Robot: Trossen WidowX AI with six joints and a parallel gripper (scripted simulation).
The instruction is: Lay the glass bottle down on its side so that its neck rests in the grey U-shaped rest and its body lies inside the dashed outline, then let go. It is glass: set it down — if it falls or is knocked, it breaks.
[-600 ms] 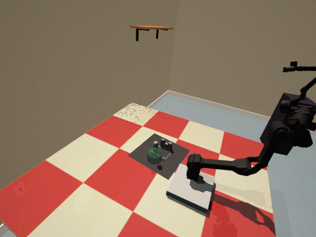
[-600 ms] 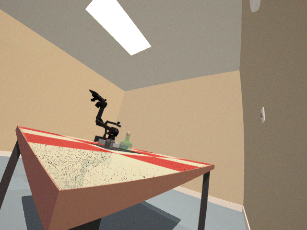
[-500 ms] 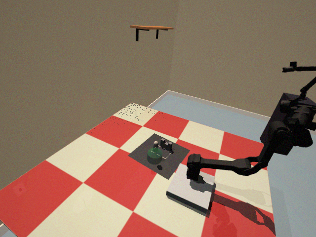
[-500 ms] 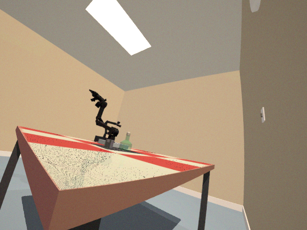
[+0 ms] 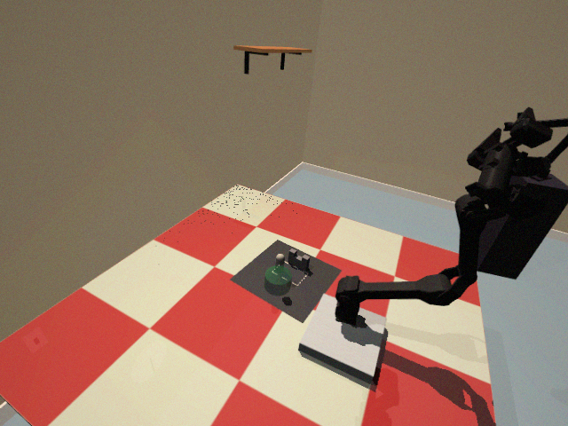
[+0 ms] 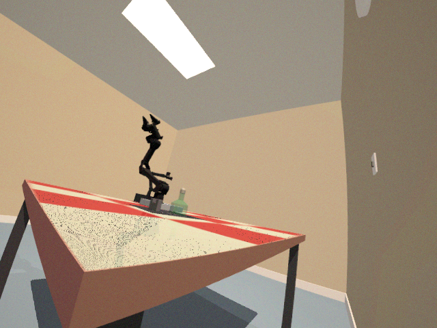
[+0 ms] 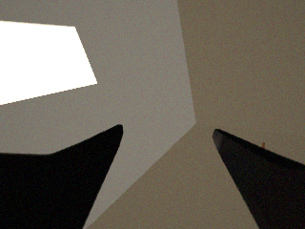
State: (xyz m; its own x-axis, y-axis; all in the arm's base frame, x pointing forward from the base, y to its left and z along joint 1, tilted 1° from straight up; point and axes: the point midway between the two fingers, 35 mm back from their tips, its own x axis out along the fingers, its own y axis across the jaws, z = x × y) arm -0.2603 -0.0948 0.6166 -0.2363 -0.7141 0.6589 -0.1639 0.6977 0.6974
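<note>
My gripper tip is now 510 mm short of the green glass bottle, 30 mm to the right of it and 600 mm above it. From my gripper tip the other things lie so: dark mat: 490 mm ahead, 40 mm to the right, 680 mm below.
</note>
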